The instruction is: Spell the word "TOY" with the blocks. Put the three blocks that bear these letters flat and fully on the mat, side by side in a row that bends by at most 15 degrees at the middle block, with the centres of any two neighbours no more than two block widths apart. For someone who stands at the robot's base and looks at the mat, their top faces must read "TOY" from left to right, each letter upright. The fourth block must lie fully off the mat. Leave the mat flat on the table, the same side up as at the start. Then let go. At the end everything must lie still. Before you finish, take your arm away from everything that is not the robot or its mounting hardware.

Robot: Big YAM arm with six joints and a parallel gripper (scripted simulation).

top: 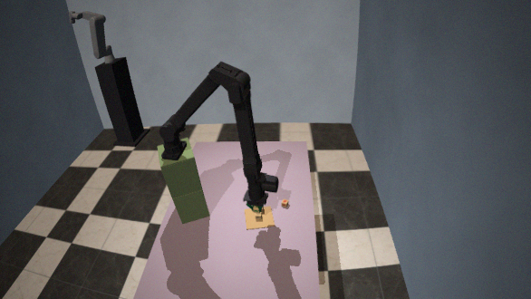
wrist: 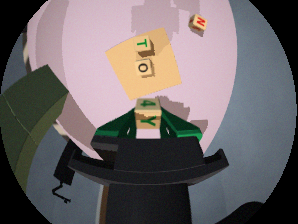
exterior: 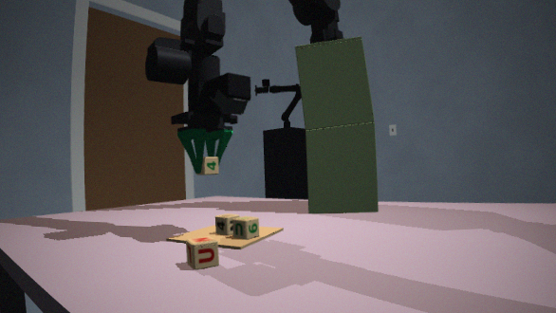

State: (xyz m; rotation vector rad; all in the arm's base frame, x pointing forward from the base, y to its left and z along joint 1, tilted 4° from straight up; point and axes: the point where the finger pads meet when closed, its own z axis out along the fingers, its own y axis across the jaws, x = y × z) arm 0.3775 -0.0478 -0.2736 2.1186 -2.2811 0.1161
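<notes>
Now: hand 9 cm above the black-lettered block, 5 cm to the right of it and 1 cm past it. Round my hand: letter block (right at my hand); tan mat (11 cm below, 5 cm to the left).
</notes>
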